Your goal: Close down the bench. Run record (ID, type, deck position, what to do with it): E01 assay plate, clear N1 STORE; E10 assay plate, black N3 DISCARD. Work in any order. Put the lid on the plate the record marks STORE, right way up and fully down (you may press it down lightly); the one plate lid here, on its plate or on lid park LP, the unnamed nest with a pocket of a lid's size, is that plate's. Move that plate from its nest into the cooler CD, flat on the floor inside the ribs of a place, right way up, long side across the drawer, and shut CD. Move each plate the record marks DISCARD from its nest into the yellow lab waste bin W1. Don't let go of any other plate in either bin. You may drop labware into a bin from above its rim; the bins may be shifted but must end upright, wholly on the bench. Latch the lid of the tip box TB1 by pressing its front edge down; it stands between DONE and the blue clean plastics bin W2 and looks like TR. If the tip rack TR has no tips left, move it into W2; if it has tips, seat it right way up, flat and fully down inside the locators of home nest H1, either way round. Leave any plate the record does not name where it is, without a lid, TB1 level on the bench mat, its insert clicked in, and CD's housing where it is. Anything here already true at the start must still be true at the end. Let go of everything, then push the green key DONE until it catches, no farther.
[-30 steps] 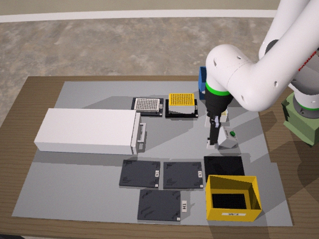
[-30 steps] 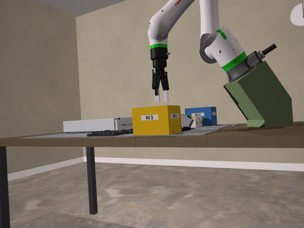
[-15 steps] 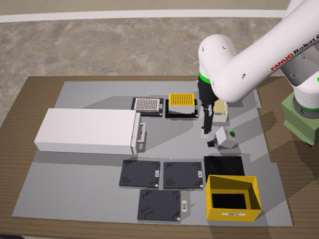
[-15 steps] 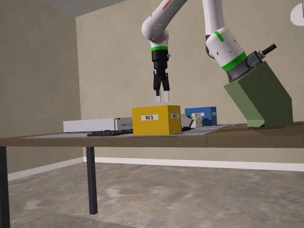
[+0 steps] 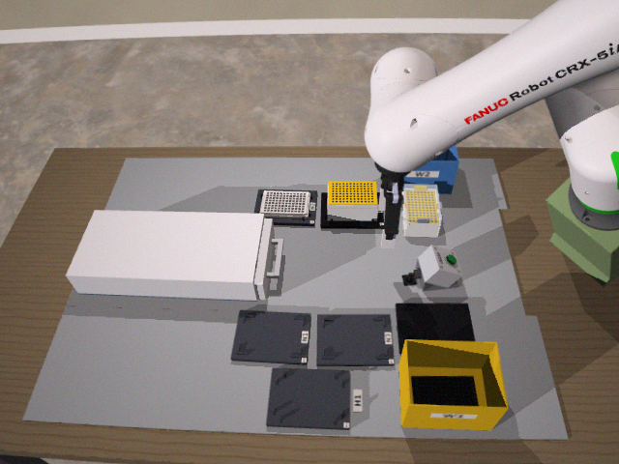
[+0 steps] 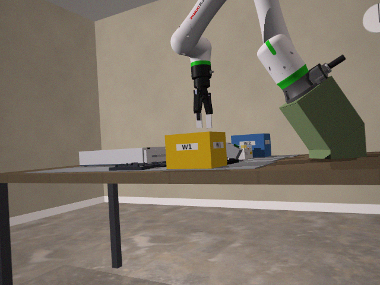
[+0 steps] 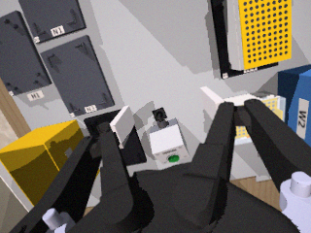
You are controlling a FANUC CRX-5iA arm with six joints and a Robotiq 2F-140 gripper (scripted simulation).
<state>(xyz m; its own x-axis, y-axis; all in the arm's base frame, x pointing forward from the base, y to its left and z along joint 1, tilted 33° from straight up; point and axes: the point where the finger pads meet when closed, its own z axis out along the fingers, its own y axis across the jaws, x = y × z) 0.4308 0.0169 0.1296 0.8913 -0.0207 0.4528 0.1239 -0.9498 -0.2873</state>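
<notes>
Right now the tip rack TR is 90 mm ahead of my hand, 180 mm to the right of it and 130 mm below it. From my hand the other things lie so: black lid park: 130 mm behind, 140 mm to the left, 170 mm below; green DONE key: 160 mm behind, 110 mm below; tip box TB1: 80 mm behind, 180 mm to the right, 140 mm below.
</notes>
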